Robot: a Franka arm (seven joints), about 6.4 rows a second.
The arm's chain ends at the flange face. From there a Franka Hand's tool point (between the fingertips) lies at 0.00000 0.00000 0.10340 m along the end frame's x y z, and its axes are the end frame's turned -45 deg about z.
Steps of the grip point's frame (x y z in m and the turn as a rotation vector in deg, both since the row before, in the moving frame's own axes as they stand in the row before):
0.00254 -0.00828 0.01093 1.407 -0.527 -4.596
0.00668 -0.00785 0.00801 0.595 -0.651 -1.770
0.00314 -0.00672 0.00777 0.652 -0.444 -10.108
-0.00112 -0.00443 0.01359 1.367 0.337 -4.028
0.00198 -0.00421 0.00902 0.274 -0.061 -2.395
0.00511 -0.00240 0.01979 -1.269 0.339 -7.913
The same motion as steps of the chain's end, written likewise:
-0.00155 -0.00663 0.01097 0.622 -1.368 -4.596
0.00076 -0.01037 0.00802 -0.040 -0.881 -1.770
-0.00112 -0.00683 0.00778 0.147 -0.775 -10.108
-0.00253 -0.00021 0.01362 1.205 -0.728 -4.028
-0.00114 -0.00411 0.00902 0.151 -0.237 -2.395
-0.00021 -0.00635 0.01982 -0.658 1.137 -7.913

